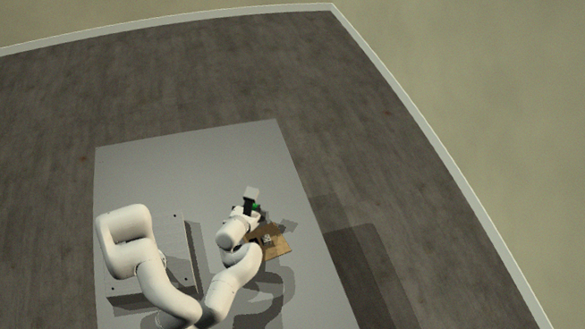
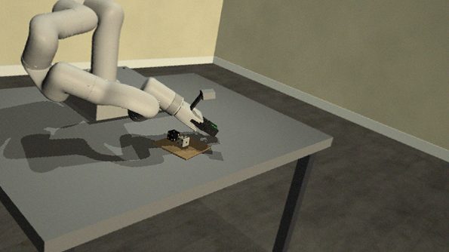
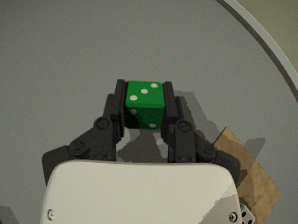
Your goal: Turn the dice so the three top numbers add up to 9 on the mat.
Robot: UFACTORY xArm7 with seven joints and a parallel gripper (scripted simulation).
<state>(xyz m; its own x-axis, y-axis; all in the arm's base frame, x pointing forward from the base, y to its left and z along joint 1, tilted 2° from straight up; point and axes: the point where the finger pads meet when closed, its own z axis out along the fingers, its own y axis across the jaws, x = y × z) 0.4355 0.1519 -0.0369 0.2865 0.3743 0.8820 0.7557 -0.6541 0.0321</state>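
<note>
Now: hand 14 cm to the left of the white die and 1 cm above it. Round my hand: black die (14 cm to the right, 4 cm behind, 1 cm below); then green die (right at my hand); then tan mat (14 cm to the right, 3 cm below).
</note>
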